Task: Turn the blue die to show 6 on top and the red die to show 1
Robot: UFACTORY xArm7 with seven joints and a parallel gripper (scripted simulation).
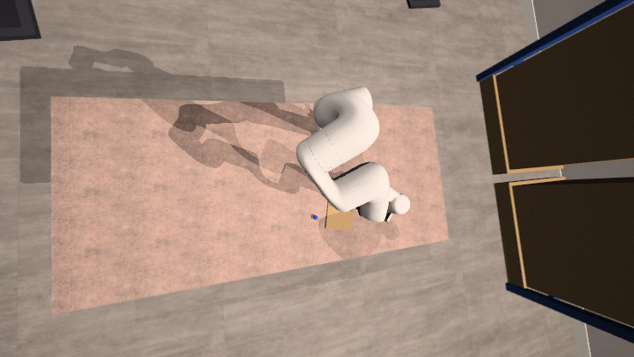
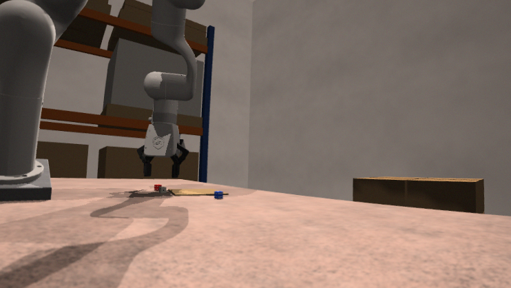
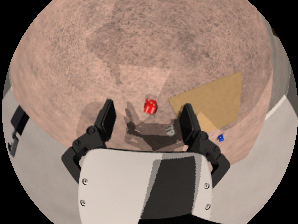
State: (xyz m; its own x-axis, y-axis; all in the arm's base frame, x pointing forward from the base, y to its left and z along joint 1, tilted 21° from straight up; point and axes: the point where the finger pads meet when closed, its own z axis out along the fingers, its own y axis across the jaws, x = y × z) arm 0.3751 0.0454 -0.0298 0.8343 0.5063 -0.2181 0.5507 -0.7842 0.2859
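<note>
The red die is 4 cm below my hand, 2 cm behind it and 1 cm to the right of it. The rest, counted from my hand: tan mat (12 cm to the right, 5 cm below, 4 cm ahead); then blue die (25 cm to the right, 4 cm below, 1 cm ahead); then white die (9 cm to the right, 4 cm below, 4 cm behind).
</note>
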